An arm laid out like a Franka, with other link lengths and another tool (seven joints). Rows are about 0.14 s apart.
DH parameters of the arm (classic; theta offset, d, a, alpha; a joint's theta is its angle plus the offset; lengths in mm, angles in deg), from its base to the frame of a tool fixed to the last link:
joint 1: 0 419.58 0 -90
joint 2: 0 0 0 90
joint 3: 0 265.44 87.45 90
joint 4: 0 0 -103.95 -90
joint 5: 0 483.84 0 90
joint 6: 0 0 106.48 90
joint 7: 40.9 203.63 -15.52 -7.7
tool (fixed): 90 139.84 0 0
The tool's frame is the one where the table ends.
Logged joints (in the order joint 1, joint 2, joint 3, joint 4, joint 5, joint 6, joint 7), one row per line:
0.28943, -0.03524, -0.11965, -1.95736, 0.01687, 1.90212, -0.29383
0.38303, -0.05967, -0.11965, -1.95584, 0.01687, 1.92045, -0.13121
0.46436, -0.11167, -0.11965, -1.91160, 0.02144, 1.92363, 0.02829
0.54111, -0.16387, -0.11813, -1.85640, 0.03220, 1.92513, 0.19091
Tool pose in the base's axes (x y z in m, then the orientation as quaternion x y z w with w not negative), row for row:
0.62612, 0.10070, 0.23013, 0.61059, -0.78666, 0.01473, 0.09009
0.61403, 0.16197, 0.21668, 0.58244, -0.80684, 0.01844, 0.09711
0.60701, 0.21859, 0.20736, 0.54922, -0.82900, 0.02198, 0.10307
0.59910, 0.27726, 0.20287, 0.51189, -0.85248, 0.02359, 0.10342
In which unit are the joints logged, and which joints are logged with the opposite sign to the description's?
The joints are logged in radians. Opposite sign: joint 2.
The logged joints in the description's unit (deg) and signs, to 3 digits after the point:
16.583, 2.019, -6.855, -112.148, 0.967, 108.983, -16.835
21.946, 3.419, -6.855, -112.061, 0.967, 110.034, -7.518
26.606, 6.398, -6.855, -109.527, 1.228, 110.216, 1.621
31.003, 9.389, -6.768, -106.364, 1.845, 110.302, 10.938

